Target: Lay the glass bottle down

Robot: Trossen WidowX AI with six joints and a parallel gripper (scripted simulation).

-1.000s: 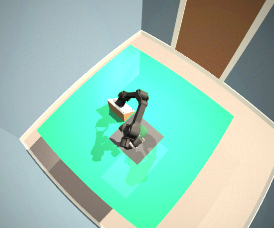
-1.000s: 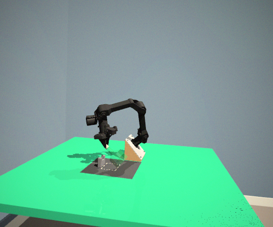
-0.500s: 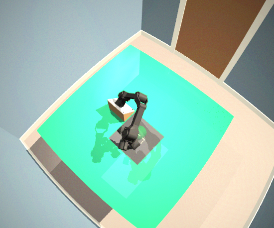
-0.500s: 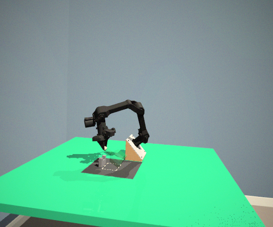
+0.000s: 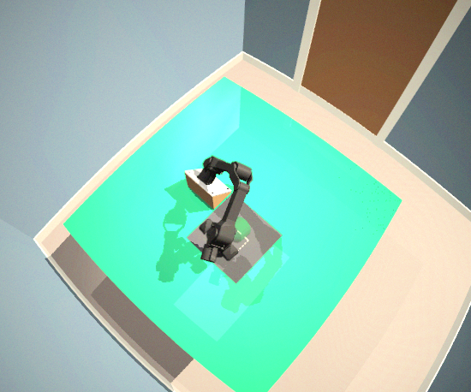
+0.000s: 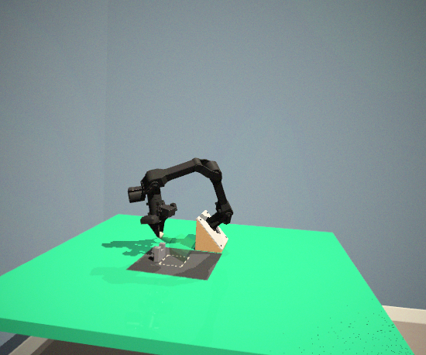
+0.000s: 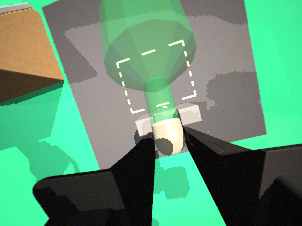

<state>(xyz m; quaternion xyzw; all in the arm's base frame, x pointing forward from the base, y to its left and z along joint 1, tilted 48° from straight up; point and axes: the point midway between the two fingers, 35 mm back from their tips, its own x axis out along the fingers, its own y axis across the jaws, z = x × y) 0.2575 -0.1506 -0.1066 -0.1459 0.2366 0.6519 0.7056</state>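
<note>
The dark grey mat is 1 cm ahead of my gripper tip, 8 cm to the left of it and 10 cm below it. Also, from my gripper tip: green glass bottle (5 cm to the left, 2 cm below).
</note>
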